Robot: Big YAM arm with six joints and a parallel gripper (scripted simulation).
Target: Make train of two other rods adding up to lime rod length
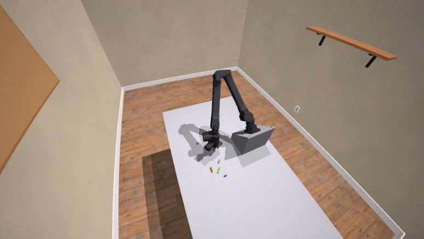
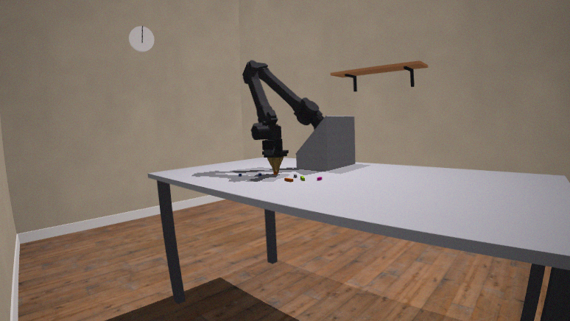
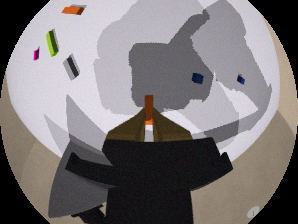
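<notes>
My gripper is now 120 mm to the right of the grey rod and 10 mm short of it. Also, from my hand: magenta rod: 250 mm to the left, 20 mm ahead; lime rod: 190 mm to the left, 40 mm ahead.
</notes>
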